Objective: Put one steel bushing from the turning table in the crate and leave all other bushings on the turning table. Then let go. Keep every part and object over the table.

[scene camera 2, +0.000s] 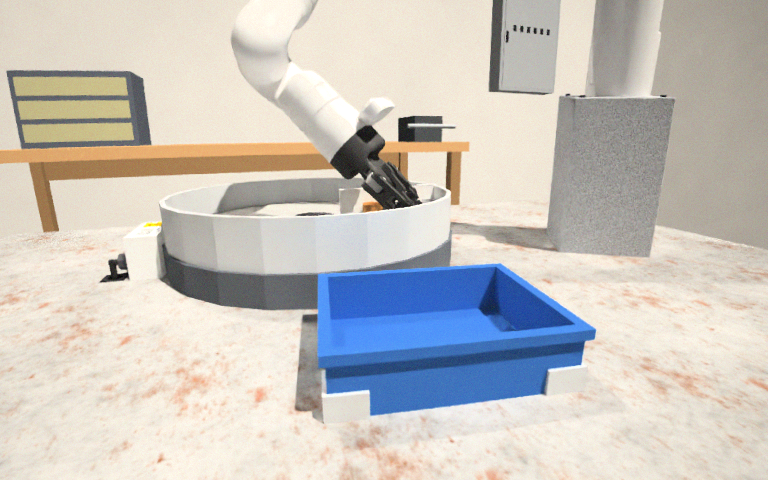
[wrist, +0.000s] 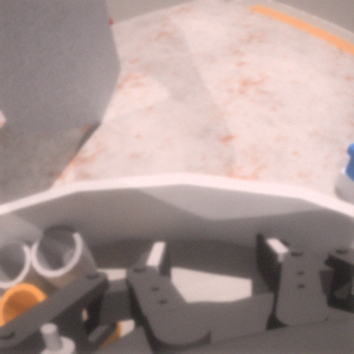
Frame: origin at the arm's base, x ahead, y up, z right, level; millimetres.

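Seen in the pictures: arm's base, origin of the base link: [scene camera 2: 615, 96].
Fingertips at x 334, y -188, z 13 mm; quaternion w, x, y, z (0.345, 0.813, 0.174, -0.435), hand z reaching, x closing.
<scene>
Offsets run from my fingertips to a thing's top centre. "pt": to the spot under its first point.
The turning table [scene camera 2: 311, 243] [wrist: 185, 180] is a round, high-walled white tray on a dark grey base. My gripper [scene camera 2: 408, 204] [wrist: 213, 254] is partly open and empty, tilted down with its fingertips inside the wall at the tray's right side. In the wrist view, one steel bushing [wrist: 87, 259] stands left of the fingers, and another steel bushing [wrist: 26, 272] is beside it at the left edge. An orange bushing [wrist: 23, 301] is in front of them; orange parts {pt dy +16, dx +49, dz +97 mm} [scene camera 2: 370, 207] also show beside the gripper in the scene view. The blue crate {dy -8, dx +111, dz -194 mm} [scene camera 2: 453, 348] [wrist: 351, 162] is empty.
A light upright divider {pt dy +24, dx +70, dz +129 mm} [scene camera 2: 350, 200] stands inside the tray. A grey pedestal [scene camera 2: 610, 181] [wrist: 55, 65] stands on the table at the right in the scene view. A white box {dy +0, dx +361, dz +162 mm} [scene camera 2: 141, 254] adjoins the tray's left side. White corner brackets {pt dy -46, dx +205, dz -245 mm} [scene camera 2: 346, 405] hold the crate.
</scene>
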